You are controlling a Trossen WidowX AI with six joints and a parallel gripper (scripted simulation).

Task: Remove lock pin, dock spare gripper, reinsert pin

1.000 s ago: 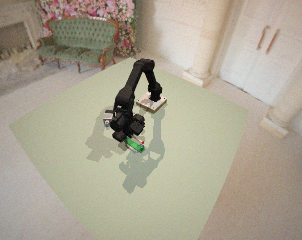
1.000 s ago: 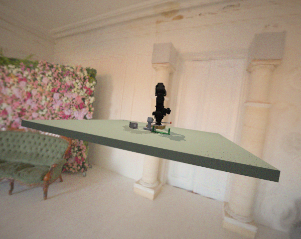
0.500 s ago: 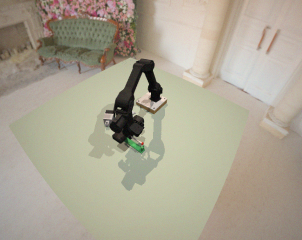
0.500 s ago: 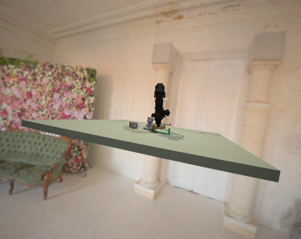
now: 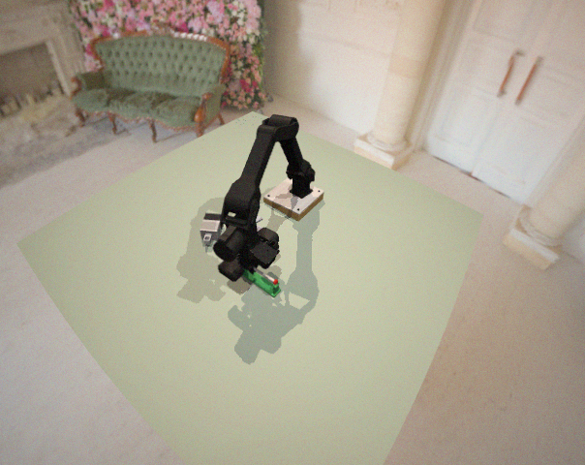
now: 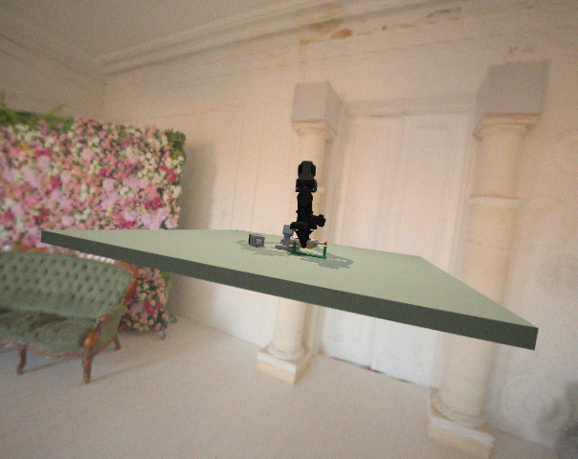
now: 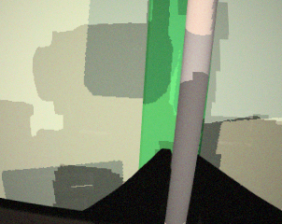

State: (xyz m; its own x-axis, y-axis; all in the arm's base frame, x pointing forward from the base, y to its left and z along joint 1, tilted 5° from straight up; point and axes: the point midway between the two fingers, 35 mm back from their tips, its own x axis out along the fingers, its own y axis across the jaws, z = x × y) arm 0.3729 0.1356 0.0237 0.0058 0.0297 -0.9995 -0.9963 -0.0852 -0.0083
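Now: gripper tip 2 cm to the right of the green rack. Round my gripper tip: grey mount: 11 cm to the right, 9 cm behind, 2 cm above; then spare gripper: 22 cm to the right, 2 cm behind.
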